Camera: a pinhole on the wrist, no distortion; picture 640 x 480 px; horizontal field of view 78.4 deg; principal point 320.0 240.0 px. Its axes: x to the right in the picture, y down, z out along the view. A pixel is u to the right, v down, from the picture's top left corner.
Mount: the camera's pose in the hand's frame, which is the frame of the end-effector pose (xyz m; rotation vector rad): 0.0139 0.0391 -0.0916 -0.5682 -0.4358 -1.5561
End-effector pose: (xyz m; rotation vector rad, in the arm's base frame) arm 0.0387 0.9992 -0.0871 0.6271 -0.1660 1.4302
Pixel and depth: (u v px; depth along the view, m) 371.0 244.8 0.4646
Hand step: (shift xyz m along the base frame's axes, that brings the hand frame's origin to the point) -0.1616 -0.1002 0.3713
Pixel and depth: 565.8 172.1 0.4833
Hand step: 0.0355 -0.2632 0.4117
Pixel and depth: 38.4 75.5 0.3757
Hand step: -0.4672 -0.1137 0.1480
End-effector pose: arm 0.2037 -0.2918 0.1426 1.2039 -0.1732 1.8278
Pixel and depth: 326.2 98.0 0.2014
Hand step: -0.0650 -0.1586 0.0623
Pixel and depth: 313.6 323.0 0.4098
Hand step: -0.0746 -0.2025 0.3211
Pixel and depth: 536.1 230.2 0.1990
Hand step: 0.0336 -0.0975 0.1122
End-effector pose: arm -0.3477 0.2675 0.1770 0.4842 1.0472 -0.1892
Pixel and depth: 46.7 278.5 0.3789
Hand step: 0.2627 0.3984 0.0817
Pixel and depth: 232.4 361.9 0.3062
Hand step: 0.2527 0.1971 0.0028
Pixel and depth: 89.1 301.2 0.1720
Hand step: 0.0989 0.2058 0.0078
